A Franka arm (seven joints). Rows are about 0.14 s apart.
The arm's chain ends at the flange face. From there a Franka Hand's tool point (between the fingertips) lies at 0.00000 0.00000 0.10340 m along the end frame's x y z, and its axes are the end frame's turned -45 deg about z.
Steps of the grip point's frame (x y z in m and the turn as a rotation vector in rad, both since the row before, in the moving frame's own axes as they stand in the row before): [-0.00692, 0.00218, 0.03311, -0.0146, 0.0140, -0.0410]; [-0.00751, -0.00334, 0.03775, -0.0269, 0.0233, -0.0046]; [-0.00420, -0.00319, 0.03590, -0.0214, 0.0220, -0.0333]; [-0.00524, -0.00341, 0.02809, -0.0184, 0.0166, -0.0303]
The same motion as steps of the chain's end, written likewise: [-0.00544, 0.00643, 0.03313, -0.0004, 0.0202, -0.0410]; [-0.01134, 0.00269, 0.03782, -0.0025, 0.0355, -0.0046]; [-0.00840, 0.00081, 0.03595, 0.0004, 0.0307, -0.0333]; [-0.00868, 0.00120, 0.02812, -0.0013, 0.0247, -0.0303]
